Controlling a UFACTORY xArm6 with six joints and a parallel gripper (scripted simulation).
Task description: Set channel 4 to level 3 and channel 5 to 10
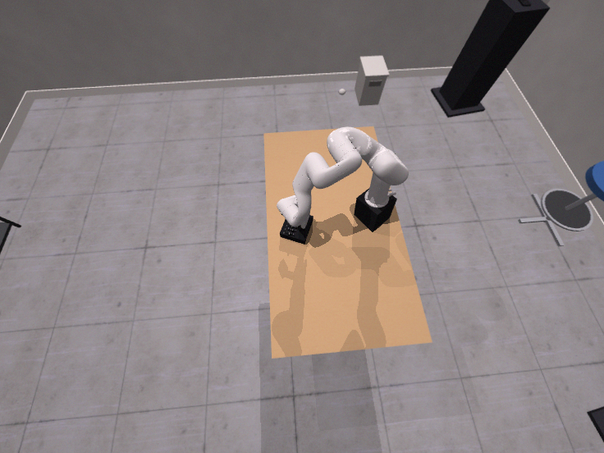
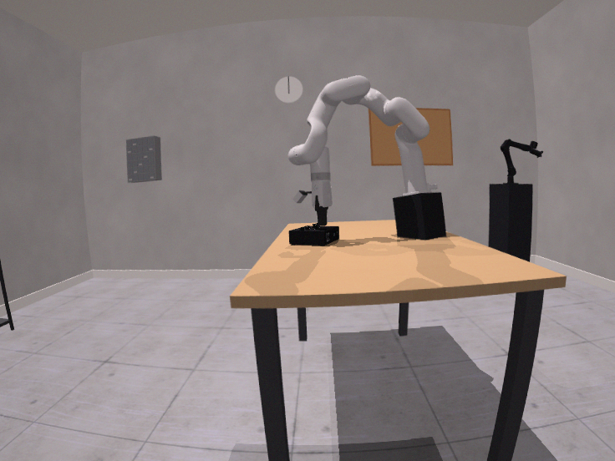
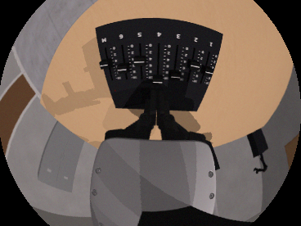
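Now: hand 2 cm short of the fader cap, 1 cm to the left of it and 2 cm above it.
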